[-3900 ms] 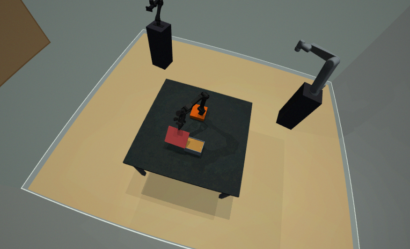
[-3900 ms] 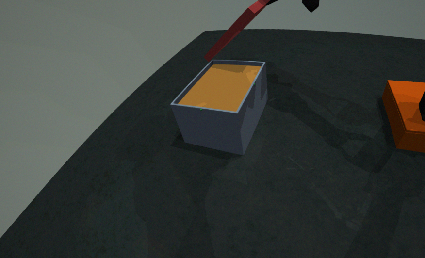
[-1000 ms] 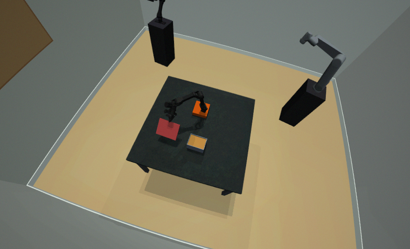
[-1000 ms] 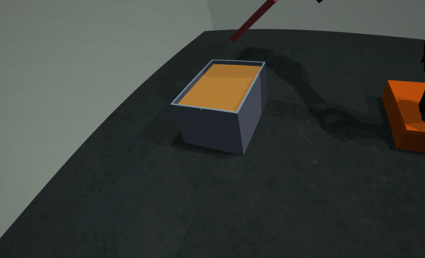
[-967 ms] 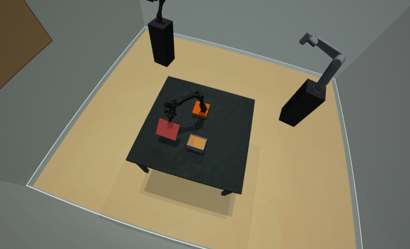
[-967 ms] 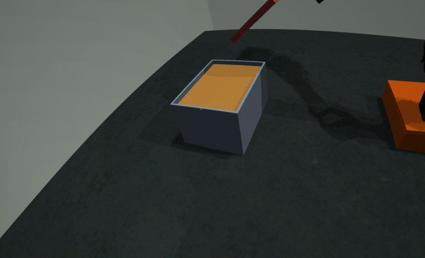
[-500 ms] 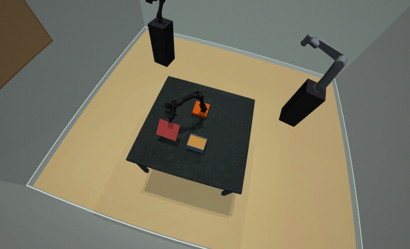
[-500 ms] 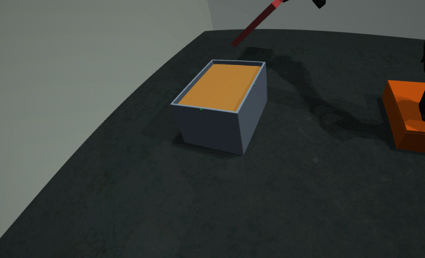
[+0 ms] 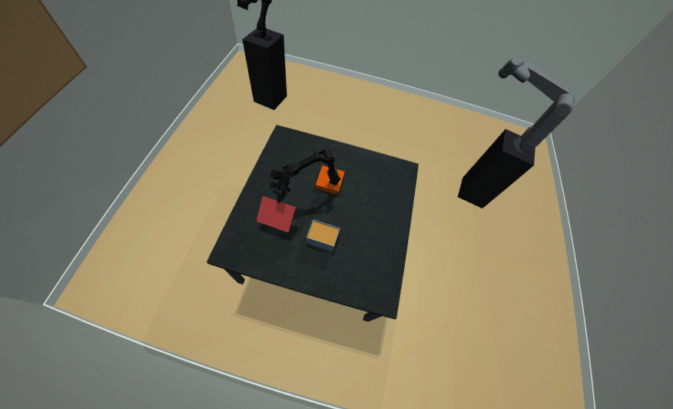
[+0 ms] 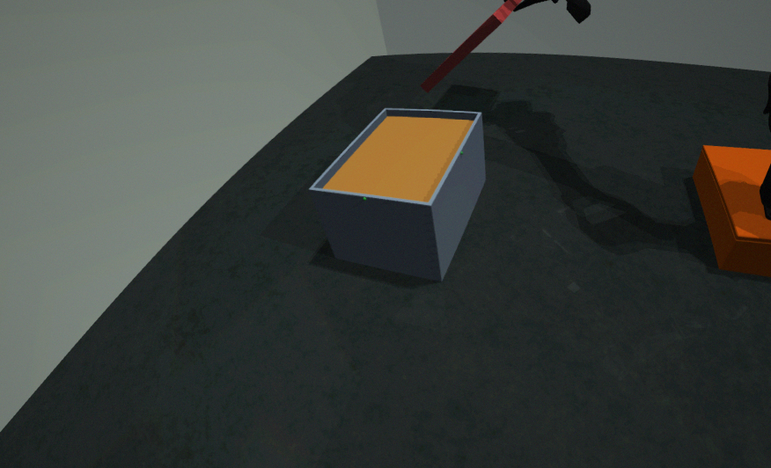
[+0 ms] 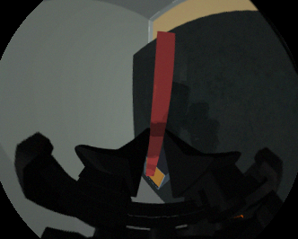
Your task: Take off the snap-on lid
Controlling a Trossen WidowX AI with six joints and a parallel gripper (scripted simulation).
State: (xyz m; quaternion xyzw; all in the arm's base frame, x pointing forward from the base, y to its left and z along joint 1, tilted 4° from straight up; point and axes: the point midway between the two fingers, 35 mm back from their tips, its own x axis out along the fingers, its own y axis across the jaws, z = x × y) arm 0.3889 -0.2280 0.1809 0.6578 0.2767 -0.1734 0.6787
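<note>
My gripper tip is 6 cm short of the lid, 5 cm above it and 1 cm to the right of it. Also, from my gripper tip: storage box: 35 cm to the left, 14 cm below, 2 cm ahead.
</note>
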